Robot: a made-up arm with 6 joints.
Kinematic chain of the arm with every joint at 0, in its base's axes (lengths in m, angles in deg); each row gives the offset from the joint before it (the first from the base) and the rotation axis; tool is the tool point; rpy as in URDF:
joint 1: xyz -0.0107 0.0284 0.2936 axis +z
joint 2: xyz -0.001 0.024 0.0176 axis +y
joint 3: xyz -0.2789 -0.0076 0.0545 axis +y
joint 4: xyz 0.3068 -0.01 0.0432 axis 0.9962 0 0.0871
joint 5: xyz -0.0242 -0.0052 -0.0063 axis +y
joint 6: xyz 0.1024 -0.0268 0.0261 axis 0.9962 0 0.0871
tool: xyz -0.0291 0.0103 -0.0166 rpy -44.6 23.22 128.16
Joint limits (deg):
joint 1: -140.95..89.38
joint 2: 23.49..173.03
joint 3: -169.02..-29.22
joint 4: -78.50..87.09
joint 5: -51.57..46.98
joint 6: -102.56..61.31
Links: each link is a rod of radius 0.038 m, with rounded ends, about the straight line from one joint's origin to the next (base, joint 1, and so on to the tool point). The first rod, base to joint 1, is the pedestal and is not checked.
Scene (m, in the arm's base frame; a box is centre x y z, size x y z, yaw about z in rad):
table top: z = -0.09
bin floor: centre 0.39 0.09 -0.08 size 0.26 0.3 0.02 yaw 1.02
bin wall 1: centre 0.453 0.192 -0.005 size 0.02 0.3 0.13 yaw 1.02
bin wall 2: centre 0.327 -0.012 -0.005 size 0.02 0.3 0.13 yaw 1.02
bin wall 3: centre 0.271 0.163 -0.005 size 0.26 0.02 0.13 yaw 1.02
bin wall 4: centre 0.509 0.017 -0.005 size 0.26 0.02 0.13 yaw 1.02
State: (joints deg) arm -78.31 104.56 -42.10 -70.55 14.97 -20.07
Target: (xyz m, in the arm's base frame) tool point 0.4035 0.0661 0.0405
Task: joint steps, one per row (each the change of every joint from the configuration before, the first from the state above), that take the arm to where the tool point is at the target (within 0.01 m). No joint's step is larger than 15 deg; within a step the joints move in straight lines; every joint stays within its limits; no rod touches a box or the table.
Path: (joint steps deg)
1: 14.00 3.83 -3.03 -0.96 -2.53 0.10
2: 13.99 3.83 -3.03 -0.96 -2.53 0.10
3: 14.00 3.83 -3.03 -0.96 -2.53 0.09
4: 13.99 3.83 -3.03 -0.96 -2.53 0.10
5: 14.00 3.83 -3.02 -0.96 -2.53 0.10
6: 13.99 3.83 -3.03 -0.96 -2.53 0.10
7: -0.09 14.38 -8.52 -0.30 -0.46 -0.50
8: -0.09 14.37 -8.52 -0.30 -0.46 -0.49

